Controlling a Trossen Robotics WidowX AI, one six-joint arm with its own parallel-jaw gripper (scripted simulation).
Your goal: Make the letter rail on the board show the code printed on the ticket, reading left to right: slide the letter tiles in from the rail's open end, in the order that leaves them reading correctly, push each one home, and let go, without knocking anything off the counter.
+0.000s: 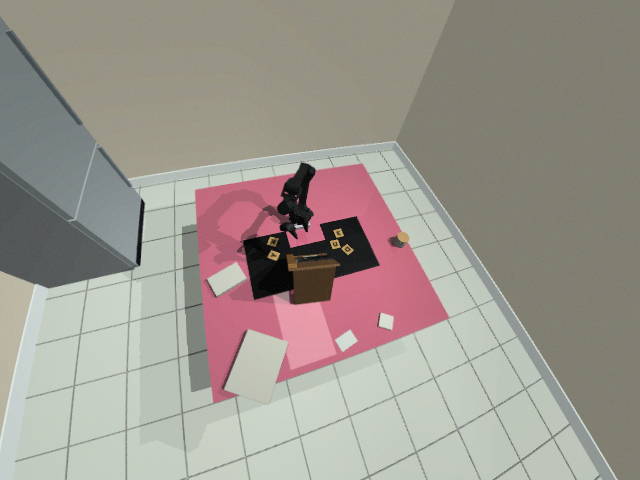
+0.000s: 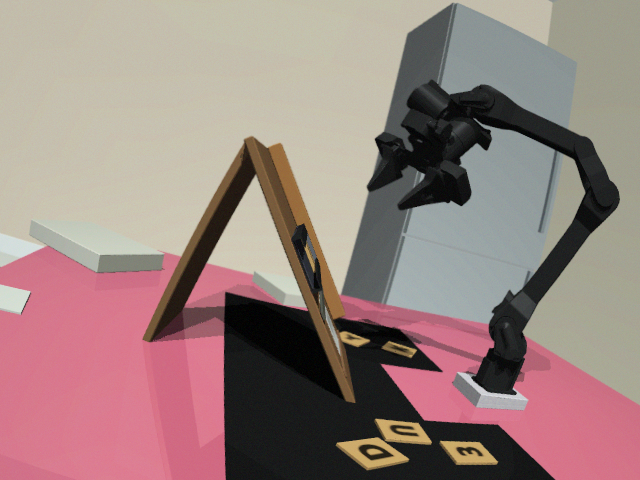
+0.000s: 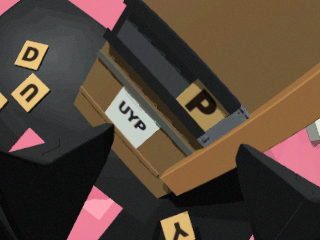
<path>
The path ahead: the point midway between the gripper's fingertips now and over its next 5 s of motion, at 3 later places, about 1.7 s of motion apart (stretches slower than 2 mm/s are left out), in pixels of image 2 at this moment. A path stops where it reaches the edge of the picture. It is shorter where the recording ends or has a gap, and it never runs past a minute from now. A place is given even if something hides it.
My gripper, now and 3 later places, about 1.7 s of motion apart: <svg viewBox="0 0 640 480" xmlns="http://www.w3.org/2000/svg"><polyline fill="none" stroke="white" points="383,198 358,308 350,337 352,330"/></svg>
</path>
